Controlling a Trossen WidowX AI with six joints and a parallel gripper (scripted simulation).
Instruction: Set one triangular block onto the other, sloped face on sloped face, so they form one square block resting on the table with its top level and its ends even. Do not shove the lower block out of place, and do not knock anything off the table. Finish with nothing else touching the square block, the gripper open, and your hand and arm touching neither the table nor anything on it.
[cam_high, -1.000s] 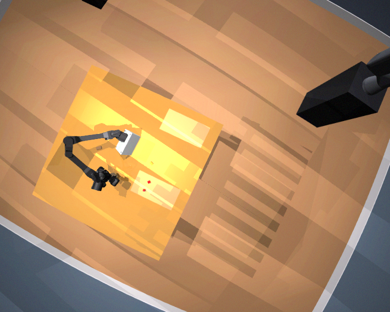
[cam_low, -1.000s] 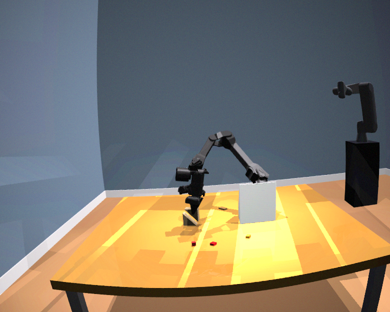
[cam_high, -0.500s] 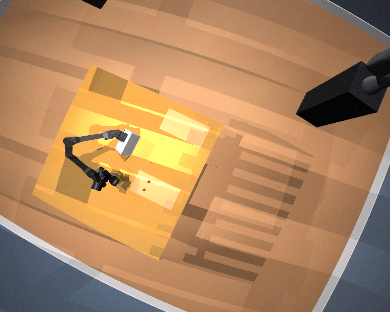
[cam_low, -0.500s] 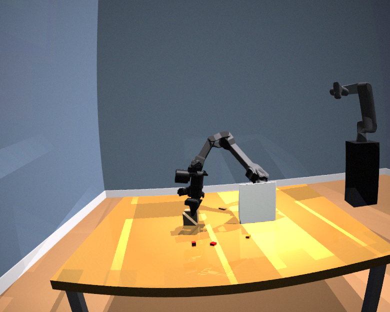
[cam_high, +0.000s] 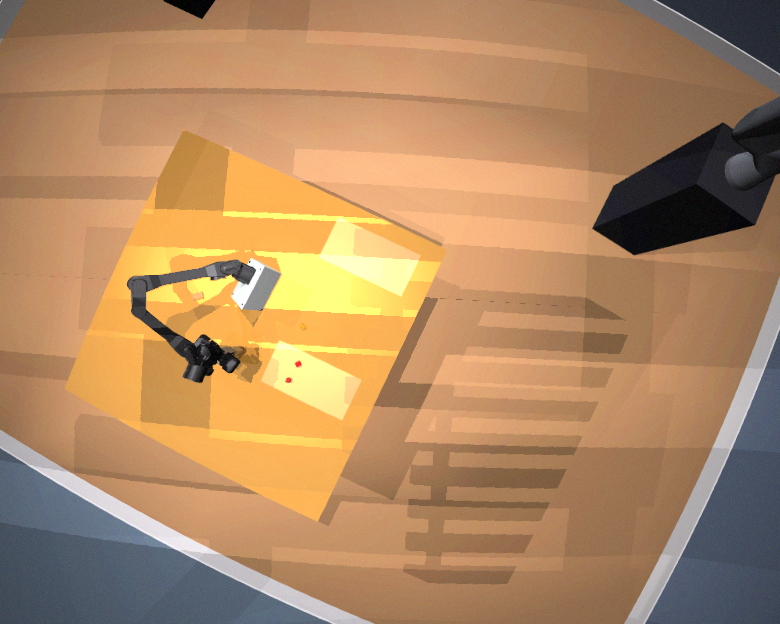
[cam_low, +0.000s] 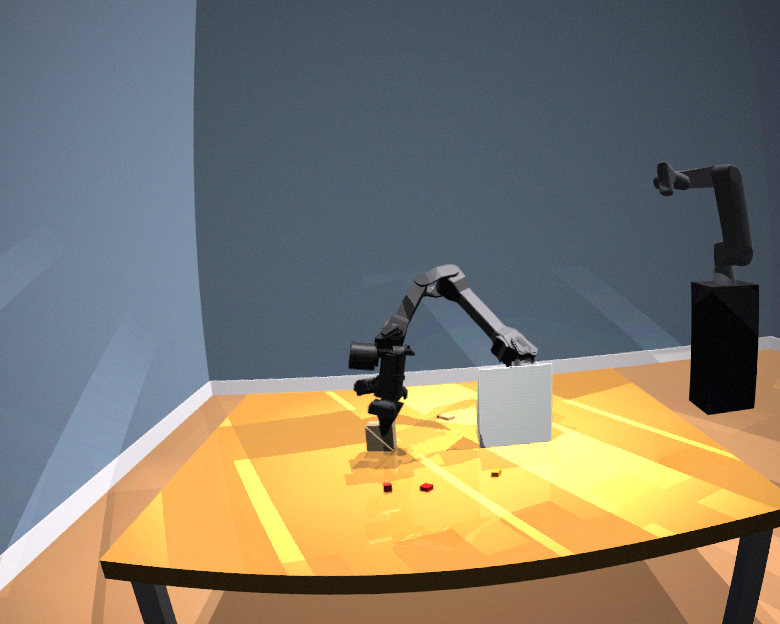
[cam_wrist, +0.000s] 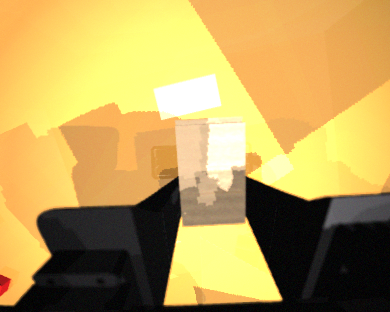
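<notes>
Right now my gripper tip is 10 mm past the triangular block and 10 mm below it. Also, from my gripper tip: flat dark piece (140 mm behind, 250 mm to the right, 40 mm below); yellow cube (260 mm behind, 220 mm to the left, 40 mm below).
</notes>
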